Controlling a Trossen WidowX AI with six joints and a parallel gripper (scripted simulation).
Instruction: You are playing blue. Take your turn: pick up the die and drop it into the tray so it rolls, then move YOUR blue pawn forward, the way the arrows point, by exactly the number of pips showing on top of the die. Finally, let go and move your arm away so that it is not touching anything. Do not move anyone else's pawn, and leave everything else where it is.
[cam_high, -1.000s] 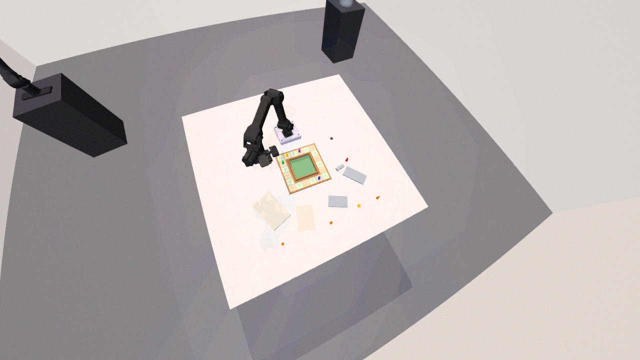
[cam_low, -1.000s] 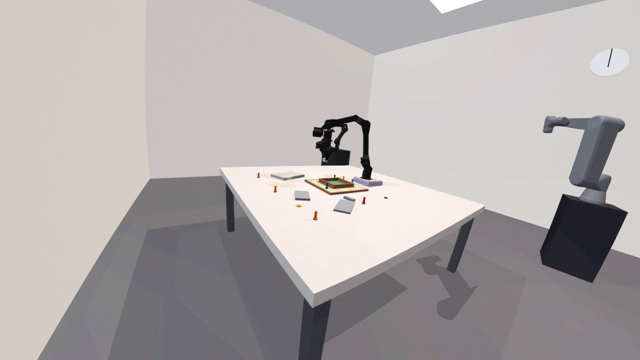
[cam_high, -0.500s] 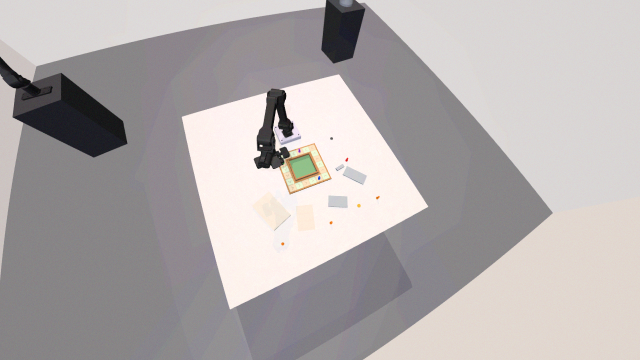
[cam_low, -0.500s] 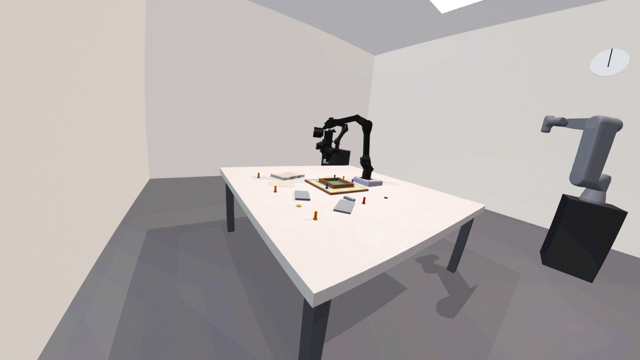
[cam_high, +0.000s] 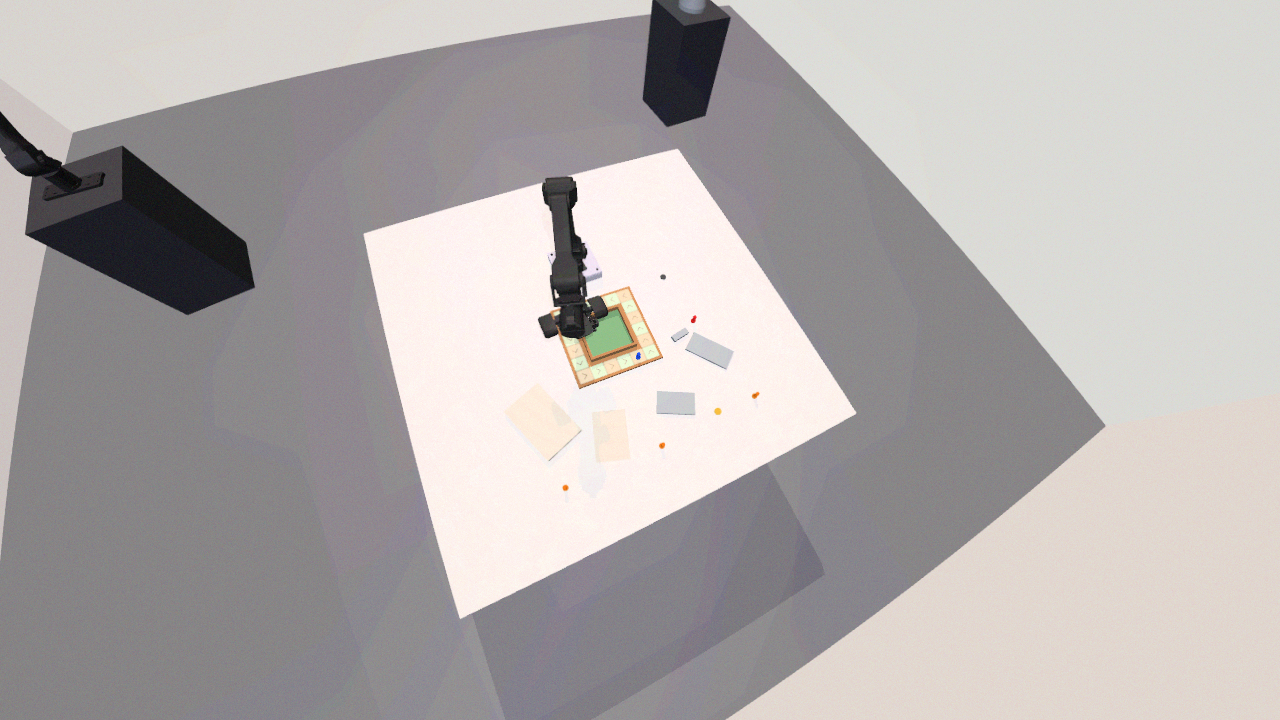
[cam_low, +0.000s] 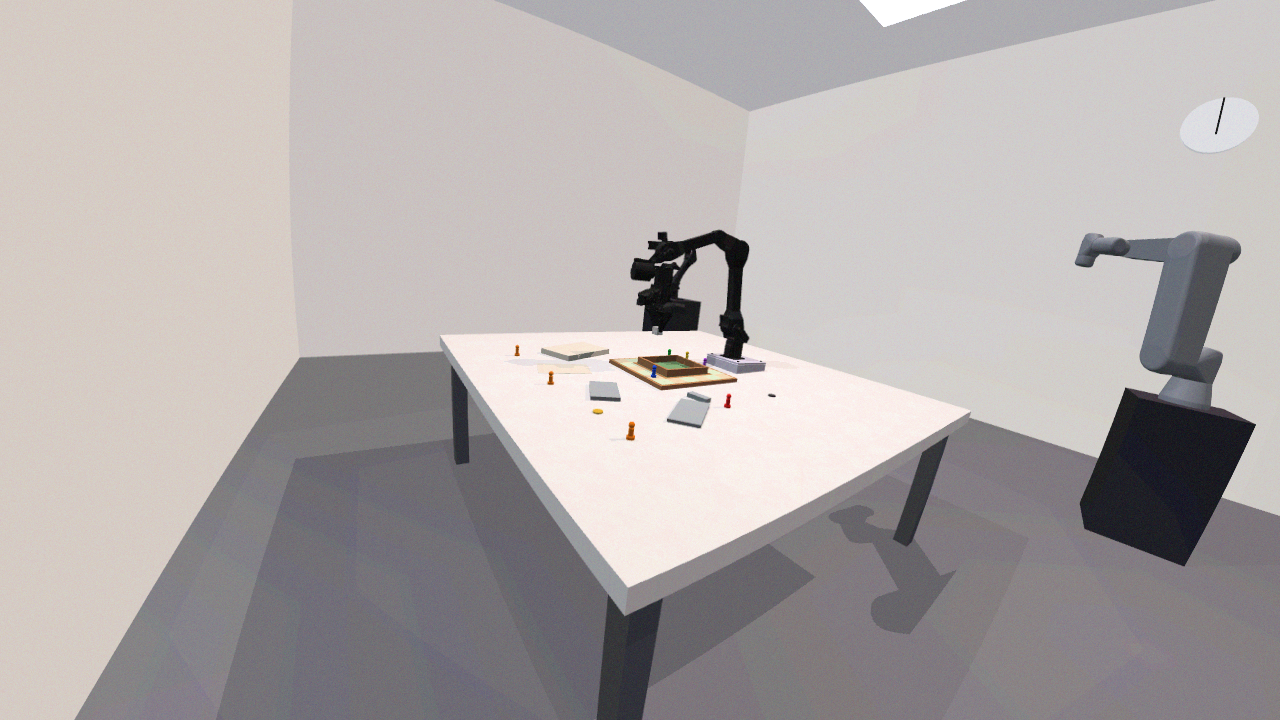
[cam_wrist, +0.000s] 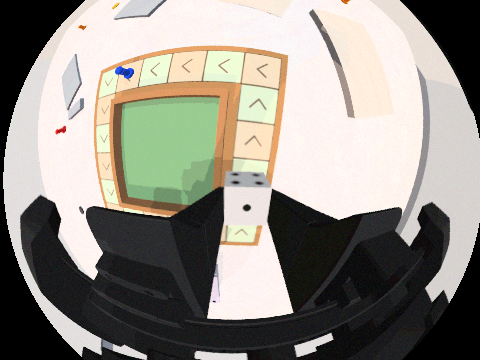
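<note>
The blue pawn lies 13 cm ahead of my gripper tip, 15 cm to the left of it and 8 cm below it. From my gripper tip the other things lie so: white die: right at my gripper tip; green pawn: 7 cm behind, 8 cm below; green-floored tray: 1 cm ahead, 10 cm to the left, 10 cm below.
</note>
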